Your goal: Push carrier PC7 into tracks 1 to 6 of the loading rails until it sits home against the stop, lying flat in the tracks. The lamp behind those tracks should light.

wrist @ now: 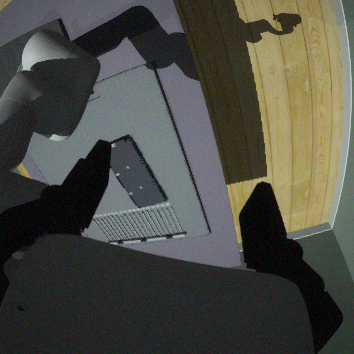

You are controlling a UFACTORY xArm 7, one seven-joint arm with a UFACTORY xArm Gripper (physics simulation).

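Places are measured from the arm's base along level axes (x ahead, y left, z up), in metres.
Pixels of known places: gripper, fingertip midpoint: (180,180).
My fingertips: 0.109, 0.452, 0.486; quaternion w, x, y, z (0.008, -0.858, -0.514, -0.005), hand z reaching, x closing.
Ahead of a thing's pixels: the offset from my fingertips to its middle, as dx, dy, dz. "spot": to the spot under its first point. Level surfaces: height alone.
A dark blue-grey flat slab @[+0.382, -0.307, -0.577] (137,171), which looks like the carrier, lies left of the view's middle with a few small pale dots on its face. No label on it can be read. Its lower end is at the upper edge of the loading rails @[spot: +0.654, -0.394, -0.591] (137,223), a row of pale parallel bars; whether it overlaps the tracks cannot be told. Small dark blocks sit along the rails' lower edge, and no lit lamp can be made out. My gripper (180,180) is open and empty, high above the board. Its left fingertip shows beside the slab's upper left corner, the right one far to the right.
The rails and slab are on a grey speckled board @[dz -0.591] (187,212) on a purple-grey surface @[dz -0.605] (212,200). A wooden plank surface (292,125) lies to the right, partly under a dark shadow. A grey and white rounded arm part (65,95) stands at the upper left.
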